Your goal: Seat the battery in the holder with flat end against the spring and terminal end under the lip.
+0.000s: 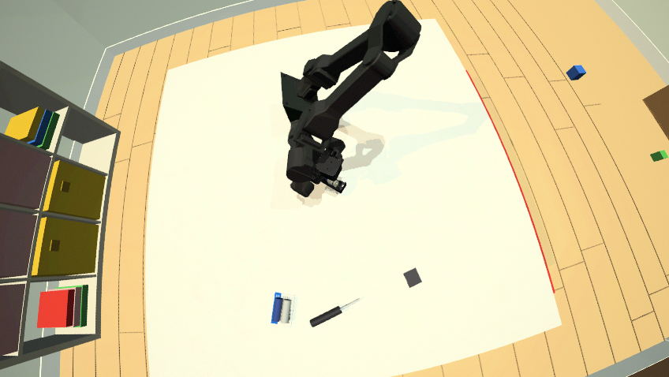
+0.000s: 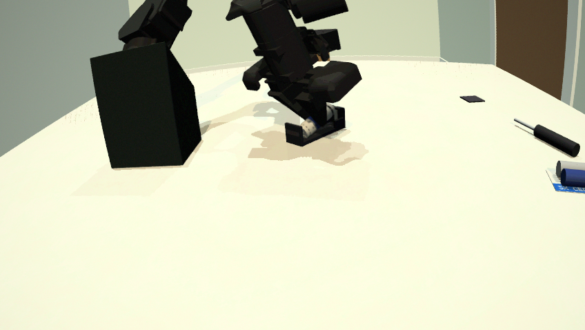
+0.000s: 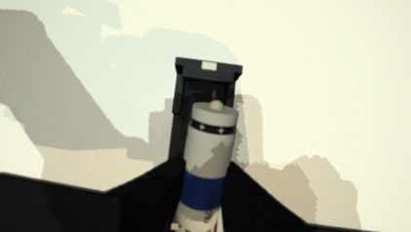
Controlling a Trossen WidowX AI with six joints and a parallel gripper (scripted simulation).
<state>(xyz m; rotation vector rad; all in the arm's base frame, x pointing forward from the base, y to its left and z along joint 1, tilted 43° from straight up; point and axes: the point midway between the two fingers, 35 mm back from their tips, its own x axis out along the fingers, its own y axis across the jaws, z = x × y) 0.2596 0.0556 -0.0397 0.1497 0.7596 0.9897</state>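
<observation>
Now: the battery 1 cm above my gripper tip. Round my gripper tip: battery blister pack: 35 cm ahead, 20 cm to the right, 1 cm below; then screwdriver: 37 cm ahead, 4 cm to the right, 1 cm below.
</observation>
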